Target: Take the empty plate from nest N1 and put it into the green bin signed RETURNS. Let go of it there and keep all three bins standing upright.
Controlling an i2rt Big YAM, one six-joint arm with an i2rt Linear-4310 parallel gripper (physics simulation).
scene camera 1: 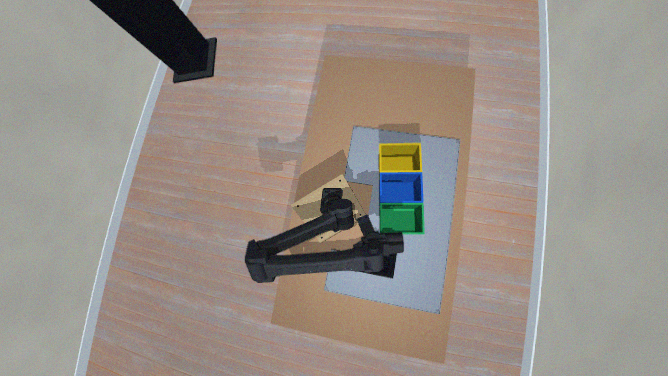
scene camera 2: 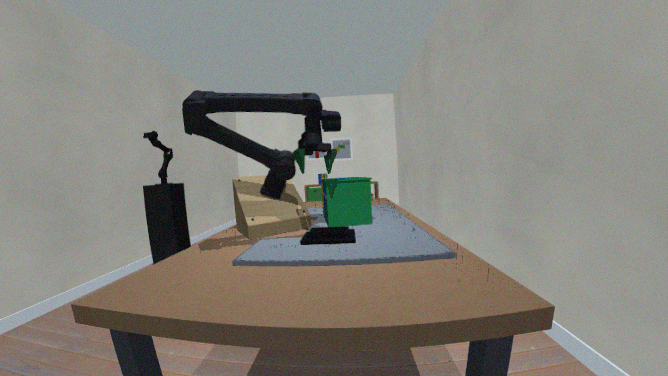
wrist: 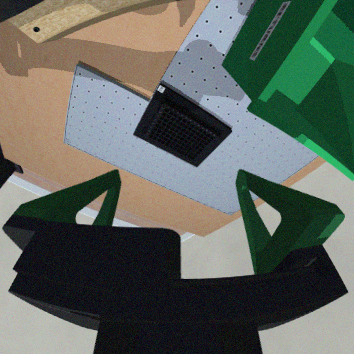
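Seen in the pictures: gripper, fingertip midpoint: [scene camera 2: 316, 173] [wrist: 177, 175]; arm's base at its link origin: [scene camera 1: 330, 200] [scene camera 2: 273, 187].
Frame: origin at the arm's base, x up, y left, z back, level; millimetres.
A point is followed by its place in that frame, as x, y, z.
The plate [wrist: 182, 132] @(-131, -282, -195) shows in the wrist view as a dark grid of wells in the black nest [wrist: 160, 98] @(-140, -237, -141) [scene camera 2: 327, 240] [scene camera 1: 389, 271] @(-131, -332, -244), which has a small white label at one corner, too small to read. The green bin [scene camera 1: 401, 219] @(-155, -93, -320) [scene camera 2: 350, 202] @(-67, -156, -300) [wrist: 305, 65] @(-155, -85, -343) stands upright beside the nest; its sign [wrist: 270, 31] @(-40, -93, -215) faces the nest side. The blue bin [scene camera 1: 401, 188] @(-155, 59, -332) and yellow bin [scene camera 1: 400, 158] @(-155, 213, -341) stand upright in a row with it. My gripper [scene camera 2: 316, 172] @(49, -215, -173) [wrist: 177, 175] @(49, -215, -173) is open and empty, pointing down, above the nest area and a little higher than the green bin's rim. The arm hides it in scene camera 1.
A grey perforated board [scene camera 1: 435, 260] @(-157, -293, -464) [scene camera 2: 400, 245] @(-157, -433, -368) [wrist: 100, 110] @(-157, -304, -27) lies under the nest and bins. A slanted wooden block [scene camera 1: 306, 204] @(31, -17, 103) [scene camera 2: 242, 200] @(-36, -104, 111) [wrist: 65, 22] @(-112, -151, 21) stands beside it under the arm's base. A black pedestal [scene camera 2: 167, 220] with a second small arm stands beyond the table.
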